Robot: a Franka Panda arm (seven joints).
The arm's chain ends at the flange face. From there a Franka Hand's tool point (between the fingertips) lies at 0.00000 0.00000 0.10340 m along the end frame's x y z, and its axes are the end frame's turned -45 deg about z.
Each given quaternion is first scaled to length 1.
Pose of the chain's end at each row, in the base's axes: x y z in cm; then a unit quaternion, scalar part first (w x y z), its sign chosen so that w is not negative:
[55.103 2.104 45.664 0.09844 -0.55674 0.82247 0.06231]
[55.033 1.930 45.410 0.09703 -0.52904 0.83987 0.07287]
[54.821 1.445 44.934 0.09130 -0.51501 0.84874 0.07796]
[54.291 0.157 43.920 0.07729 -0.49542 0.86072 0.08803]
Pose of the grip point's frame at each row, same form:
[56.060 4.297 35.605 0.11479 -0.82911 0.54681 0.01990]
[55.921 4.257 35.375 0.11753 -0.81018 0.57349 0.03019]
[55.593 3.786 34.892 0.11418 -0.80060 0.58705 0.03709]
[54.765 2.516 33.864 0.10509 -0.78709 0.60561 0.05175]

